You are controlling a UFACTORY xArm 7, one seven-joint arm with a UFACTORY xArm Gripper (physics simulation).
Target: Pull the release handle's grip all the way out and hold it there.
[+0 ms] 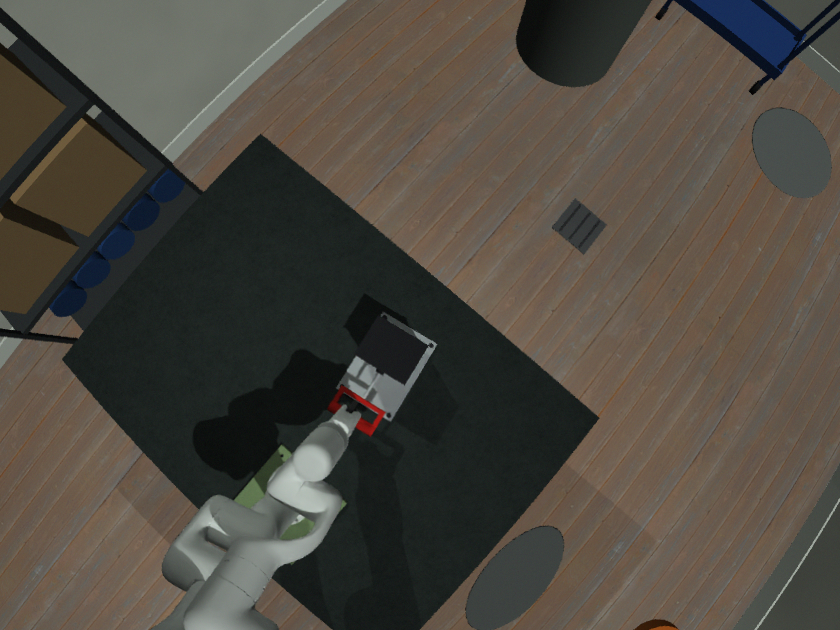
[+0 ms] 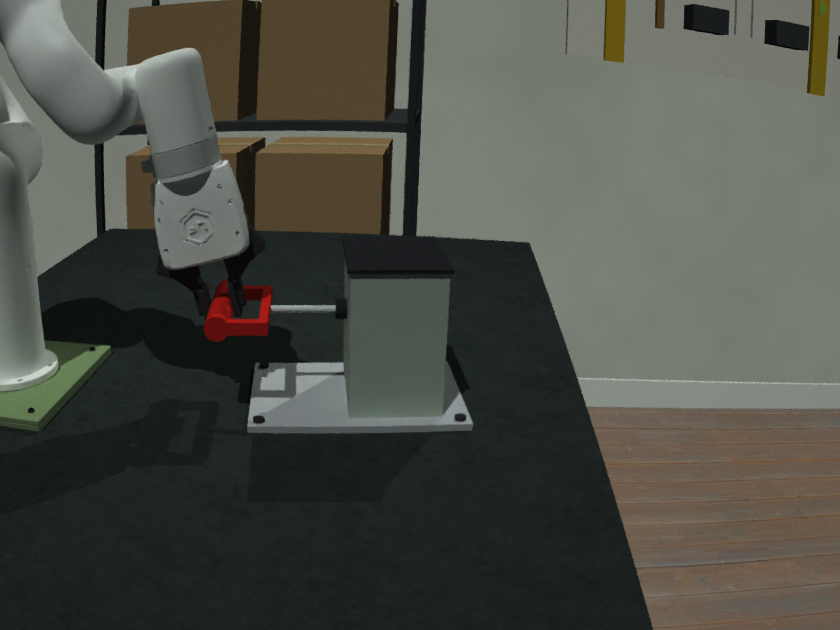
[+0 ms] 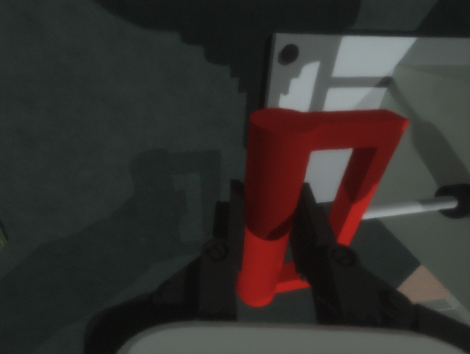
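Observation:
The release handle's red grip is a rectangular loop with a thick round bar on the side away from the housing. A bare silver rod joins it to the black collar on the pale housing, which has a black top. The grip stands well off the housing, above the left part of the light base plate. My gripper is shut on the round bar, one finger outside it and the other inside the loop.
The housing and base plate stand on a black table. My arm's green mounting plate lies on the side of the grip away from the housing. A shelf rack with brown boxes stands behind the table.

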